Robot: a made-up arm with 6 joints.
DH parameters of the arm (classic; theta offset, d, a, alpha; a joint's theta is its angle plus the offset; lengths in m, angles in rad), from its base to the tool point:
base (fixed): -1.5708 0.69 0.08 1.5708
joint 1: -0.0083 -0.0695 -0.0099 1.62
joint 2: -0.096 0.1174 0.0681 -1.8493
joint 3: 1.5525 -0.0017 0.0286 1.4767
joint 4: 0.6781 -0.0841 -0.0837 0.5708
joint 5: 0 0.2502 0.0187 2.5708
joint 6: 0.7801 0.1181 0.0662 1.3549
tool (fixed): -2.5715 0.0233 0 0
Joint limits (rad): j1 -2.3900..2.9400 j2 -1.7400..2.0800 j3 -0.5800..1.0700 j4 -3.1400..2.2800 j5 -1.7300..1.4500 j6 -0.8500..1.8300
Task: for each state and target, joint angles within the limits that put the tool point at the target. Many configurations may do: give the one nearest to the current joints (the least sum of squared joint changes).
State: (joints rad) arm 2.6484 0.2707 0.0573 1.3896 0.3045 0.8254
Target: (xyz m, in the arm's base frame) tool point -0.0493 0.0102 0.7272
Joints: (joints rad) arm 2.4731 0.3400 -0.3402 1.6509 0.5631 0.7280
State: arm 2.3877 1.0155 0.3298 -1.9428 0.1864 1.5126
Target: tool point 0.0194 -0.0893 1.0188
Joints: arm 2.7340 0.6931 0.3918 -1.4314 -0.2069 1.4080
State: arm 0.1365 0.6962 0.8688 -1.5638 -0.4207 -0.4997
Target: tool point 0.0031 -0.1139 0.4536
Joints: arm -0.2962 0.8787 0.7548 -1.7568 -0.3712 -0.6927
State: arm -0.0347 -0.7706 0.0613 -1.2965 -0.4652 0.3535
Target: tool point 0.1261 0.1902 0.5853
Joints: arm -0.8407 -1.1465 -0.4496 -1.2025 -0.4915 0.3245
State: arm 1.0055 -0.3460 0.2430 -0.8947 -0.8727 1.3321
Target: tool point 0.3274 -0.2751 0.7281
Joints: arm 1.5210 -0.3239 0.7273 -0.3123 -0.9295 1.2750
